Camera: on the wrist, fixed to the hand. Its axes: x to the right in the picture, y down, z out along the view.
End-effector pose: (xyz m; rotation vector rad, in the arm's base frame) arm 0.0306 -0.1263 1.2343 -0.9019 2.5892 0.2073
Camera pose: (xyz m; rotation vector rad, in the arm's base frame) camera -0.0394 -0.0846 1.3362 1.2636 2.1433 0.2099
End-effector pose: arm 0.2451 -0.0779 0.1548 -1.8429 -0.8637 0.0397
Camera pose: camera 0.3179 -0.1839 0.1325 -1.6775 0.4981 1.4960
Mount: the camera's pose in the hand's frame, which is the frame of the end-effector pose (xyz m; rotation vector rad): -0.0149 0.0774 -0.1040 0.4109 -0.4408 1.5748
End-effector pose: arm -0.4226 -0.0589 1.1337 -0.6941 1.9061 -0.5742
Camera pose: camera -0.5290 0.0166 1.1341 0.8945 1.2990 0.2224
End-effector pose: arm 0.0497 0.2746 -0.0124 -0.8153 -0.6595 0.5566
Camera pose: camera 0.0991 0.2592 -0.1322 -0.6906 -0.1352 2.2598
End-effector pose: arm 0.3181 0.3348 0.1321 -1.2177 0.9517 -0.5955
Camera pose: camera 0.2135 0.3152 0.0566 0.0134 1.0217 0.6913
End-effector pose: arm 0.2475 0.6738 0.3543 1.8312 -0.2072 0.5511
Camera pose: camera 0.1753 0.7436 0.4377 1.8426 -2.0381 1.2701
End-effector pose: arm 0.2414 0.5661 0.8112 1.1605 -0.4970 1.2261
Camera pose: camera 0.1385 0.6437 0.7906 -1.2134 1.5677 -2.2118
